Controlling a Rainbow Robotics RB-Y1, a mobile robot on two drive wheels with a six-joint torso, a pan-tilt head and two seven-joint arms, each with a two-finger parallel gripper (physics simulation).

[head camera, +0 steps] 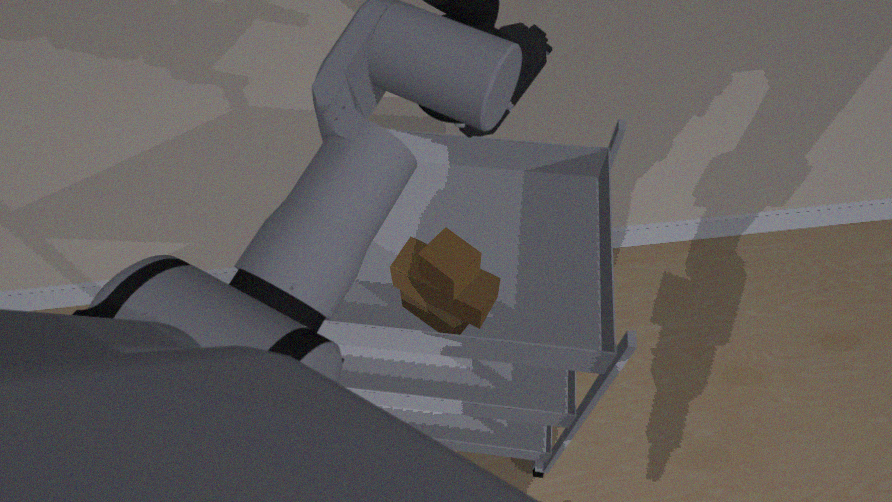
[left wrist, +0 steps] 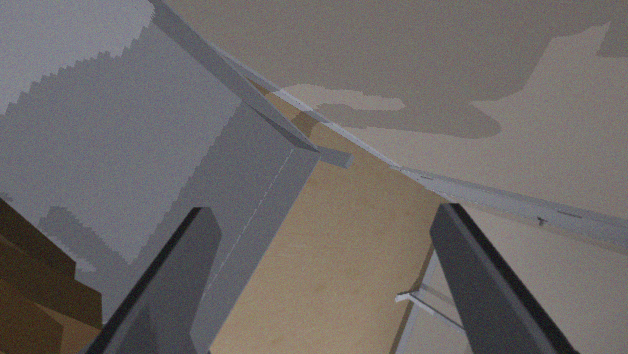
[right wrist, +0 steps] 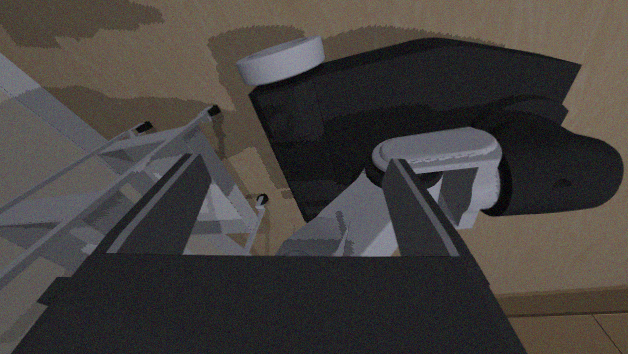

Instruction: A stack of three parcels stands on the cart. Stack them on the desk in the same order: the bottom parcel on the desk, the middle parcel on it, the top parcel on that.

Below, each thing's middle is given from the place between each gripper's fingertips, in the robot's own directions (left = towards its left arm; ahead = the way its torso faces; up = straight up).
Now: right hand 310 mm short of the darker parcel point(head camera: 441, 321), 470 mm to the right of it and 170 mm below it.
Right now the darker parcel is 180 mm behind my left hand and 230 mm below it.
